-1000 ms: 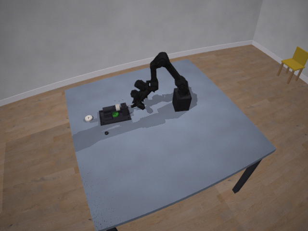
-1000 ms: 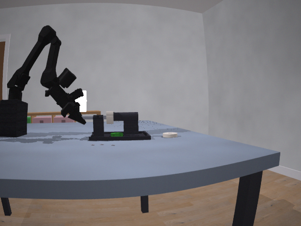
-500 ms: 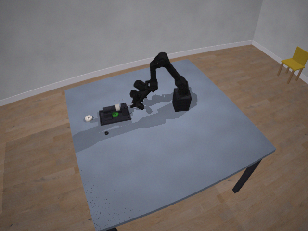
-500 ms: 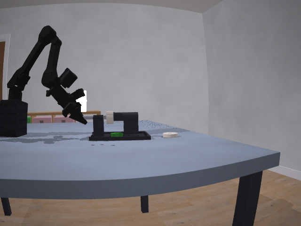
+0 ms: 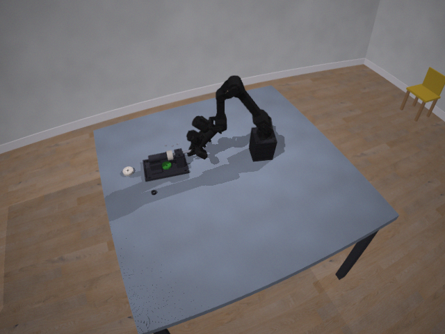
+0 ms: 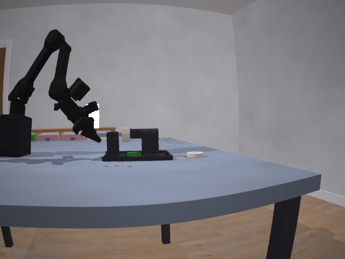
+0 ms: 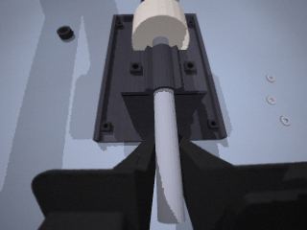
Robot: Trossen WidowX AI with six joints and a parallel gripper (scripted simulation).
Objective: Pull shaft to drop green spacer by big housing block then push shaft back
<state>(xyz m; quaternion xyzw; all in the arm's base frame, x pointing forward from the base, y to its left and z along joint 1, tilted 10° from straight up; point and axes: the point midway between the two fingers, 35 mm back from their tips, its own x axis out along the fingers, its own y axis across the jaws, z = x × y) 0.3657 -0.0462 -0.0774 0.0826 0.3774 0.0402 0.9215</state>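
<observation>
My gripper is now 70 mm short of the grey shaft. The rest, counted from my hand: green spacer (140 mm ahead, 70 mm below); white spacer (120 mm ahead); black ring (230 mm ahead, 160 mm to the left, 80 mm below).
</observation>
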